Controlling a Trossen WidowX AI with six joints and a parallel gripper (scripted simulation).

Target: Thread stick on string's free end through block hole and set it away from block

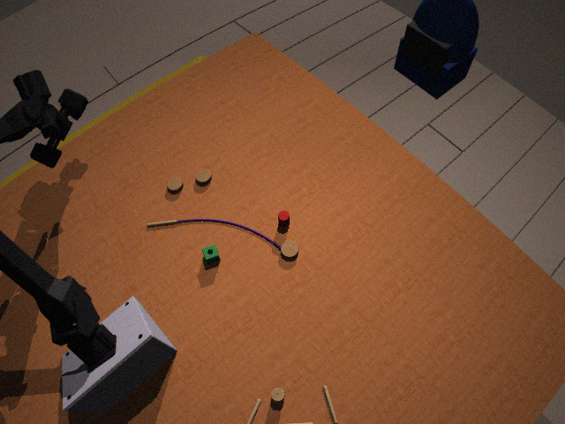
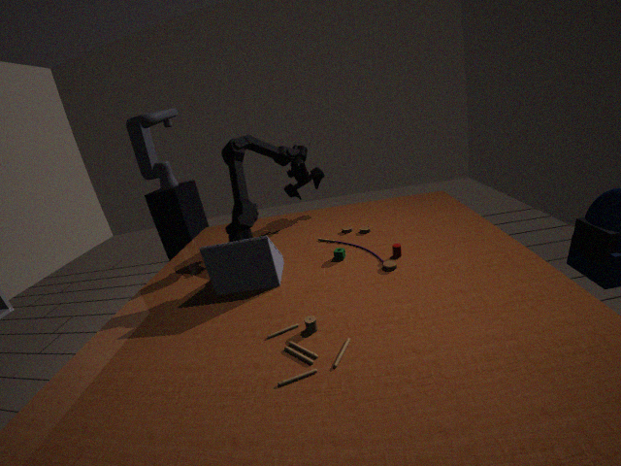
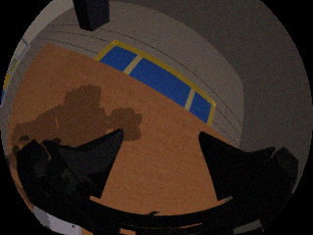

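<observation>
Now: gripper tip 150 mm short of the green block, 460 mm to the left of it and 100 mm above it. Round my gripper tip: red cylinder: 340 mm ahead, 480 mm to the right, 90 mm below; round wooden button: 310 mm ahead, 550 mm to the right, 110 mm below; thin wooden stick: 110 mm ahead, 320 mm to the right, 110 mm below.
</observation>
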